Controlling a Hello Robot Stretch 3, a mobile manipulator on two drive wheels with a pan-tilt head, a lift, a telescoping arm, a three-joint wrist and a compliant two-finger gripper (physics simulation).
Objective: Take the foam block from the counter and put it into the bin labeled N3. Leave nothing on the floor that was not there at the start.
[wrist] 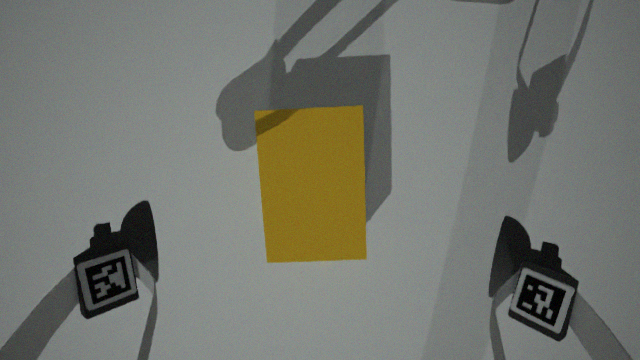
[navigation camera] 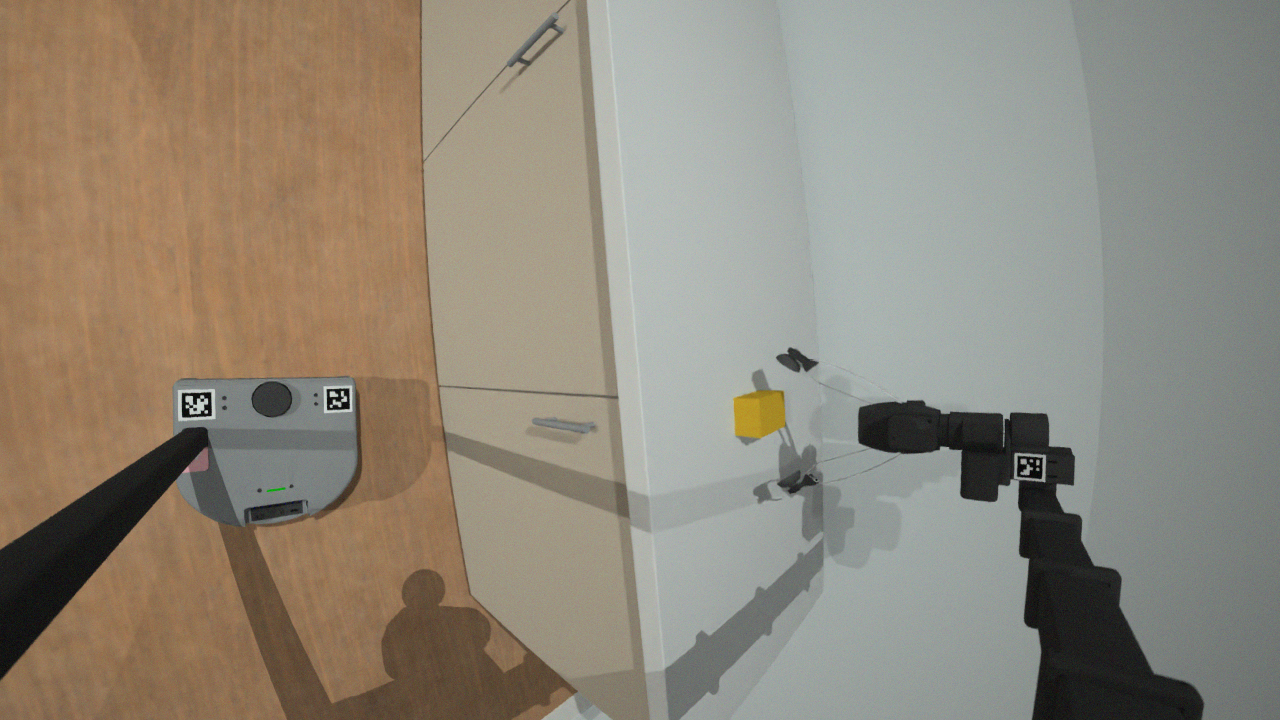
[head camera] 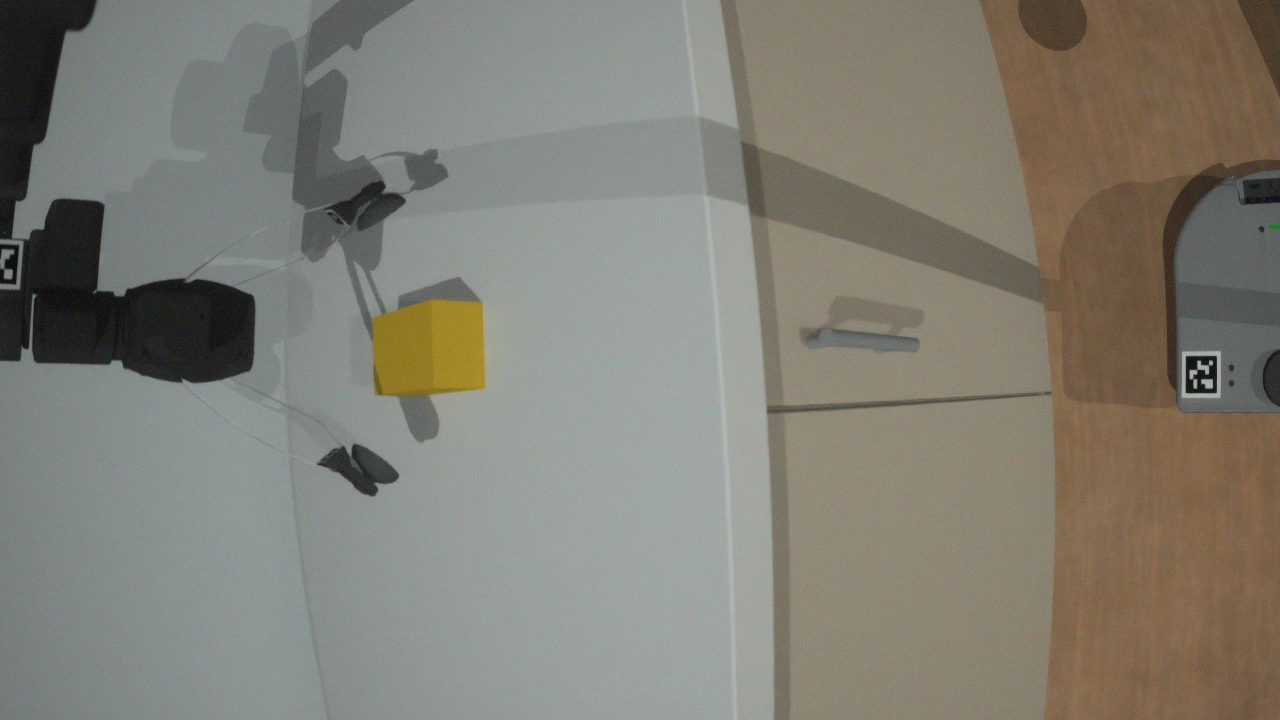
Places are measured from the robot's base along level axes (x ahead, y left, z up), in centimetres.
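Where they show: gripper, fingertip midpoint: (wrist: 324,237) (navigation camera: 778,420) (head camera: 393,337); robot's base, origin of the base link: (navigation camera: 272,397).
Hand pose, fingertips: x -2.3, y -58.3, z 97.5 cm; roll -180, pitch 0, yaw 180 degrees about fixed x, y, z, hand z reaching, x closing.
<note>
Things, the pixels of their top centre, and the offset from my fingertips. "*": a spot on its surface instead. Level surfaces: height alone.
- yellow foam block, middle of its top: (wrist: 312,188) (head camera: 400,350) (navigation camera: 773,413) dz -2.0, dx +0.8, dy -2.2 cm
- pale counter, its level: dz -6.4 cm
- grey handle, surface spot: (head camera: 868,341) (navigation camera: 563,426) * dz -21.5, dx +0.1, dy +23.9 cm
- wooden floor, its level: dz -97.4 cm
The yellow foam block (head camera: 429,349) (navigation camera: 759,413) (wrist: 312,185) rests on the pale counter (head camera: 572,555) (navigation camera: 707,223) (wrist: 65,100). My gripper (head camera: 366,337) (navigation camera: 795,420) (wrist: 324,237) is open and empty. Its fingers stand wide apart above the counter, with their shadows set off from them. In the wrist view the block lies between the two fingers sideways, with free space on both sides, and reaches farther up the picture than the fingertips. No finger touches it. The bin labeled N3 does not show in these views.
Beige cabinet fronts (head camera: 904,537) (navigation camera: 519,268) with a grey handle (head camera: 868,341) (navigation camera: 563,424) are below the counter's front edge. My grey base (head camera: 1226,259) (navigation camera: 313,456) stands on the wooden floor (head camera: 1145,555) (navigation camera: 295,179) before them. My black arm (navigation camera: 1074,591) reaches over the counter.
</note>
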